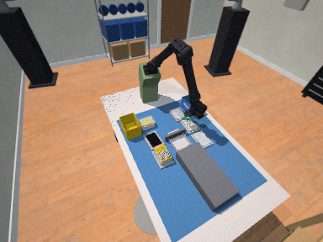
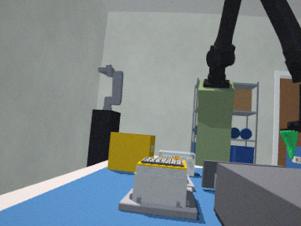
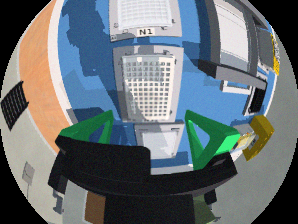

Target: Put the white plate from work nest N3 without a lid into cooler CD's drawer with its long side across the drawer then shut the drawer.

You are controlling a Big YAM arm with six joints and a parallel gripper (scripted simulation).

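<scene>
Now: hand 8 cm above the white plate. The rest, counted from my hand: grey cooler CD: 33 cm ahead, 12 cm to the right, 6 cm below; then drawer: 21 cm ahead, 15 cm to the right, 7 cm below; then blue bin: 20 cm behind, 10 cm to the left, 6 cm below.
</scene>
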